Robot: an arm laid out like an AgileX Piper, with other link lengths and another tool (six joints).
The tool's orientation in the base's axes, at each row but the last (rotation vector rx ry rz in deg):
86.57, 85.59, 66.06
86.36, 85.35, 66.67
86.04, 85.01, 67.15
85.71, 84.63, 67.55
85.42, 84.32, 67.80
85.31, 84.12, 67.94
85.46, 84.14, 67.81
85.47, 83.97, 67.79
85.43, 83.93, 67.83
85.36, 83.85, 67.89
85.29, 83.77, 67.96
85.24, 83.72, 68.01
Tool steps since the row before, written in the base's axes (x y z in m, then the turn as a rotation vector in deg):
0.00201, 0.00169, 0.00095, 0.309, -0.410, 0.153
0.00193, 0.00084, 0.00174, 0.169, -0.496, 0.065
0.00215, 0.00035, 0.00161, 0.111, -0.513, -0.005
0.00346, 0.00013, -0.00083, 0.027, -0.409, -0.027
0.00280, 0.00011, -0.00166, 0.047, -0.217, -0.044
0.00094, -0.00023, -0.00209, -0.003, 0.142, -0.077
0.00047, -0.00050, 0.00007, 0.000, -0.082, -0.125
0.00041, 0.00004, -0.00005, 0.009, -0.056, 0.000
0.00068, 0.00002, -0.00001, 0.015, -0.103, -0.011
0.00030, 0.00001, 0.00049, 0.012, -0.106, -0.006
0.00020, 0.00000, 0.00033, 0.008, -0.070, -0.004
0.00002, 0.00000, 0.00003, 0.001, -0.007, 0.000
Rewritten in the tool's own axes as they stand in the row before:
0.00165, 0.00147, 0.00171, -0.410, 0.287, 0.192
0.00090, 0.00223, 0.00129, -0.496, 0.162, 0.083
0.00038, 0.00222, 0.00151, -0.517, 0.078, 0.050
-0.00022, 0.00038, 0.00353, -0.410, 0.020, -0.010
-0.00029, -0.00065, 0.00318, -0.224, -0.006, 0.035
-0.00055, -0.00164, 0.00152, 0.131, -0.086, 0.037
-0.00052, 0.00027, 0.00037, -0.096, -0.110, 0.031
0.00001, 0.00008, 0.00041, -0.056, 0.008, 0.003
-0.00003, 0.00021, 0.00065, -0.104, 0.004, 0.007
0.00005, 0.00056, 0.00013, -0.107, 0.008, 0.002
0.00003, 0.00038, 0.00009, -0.070, 0.005, 0.002
0.00000, 0.00003, 0.00001, -0.007, 0.001, 0.000

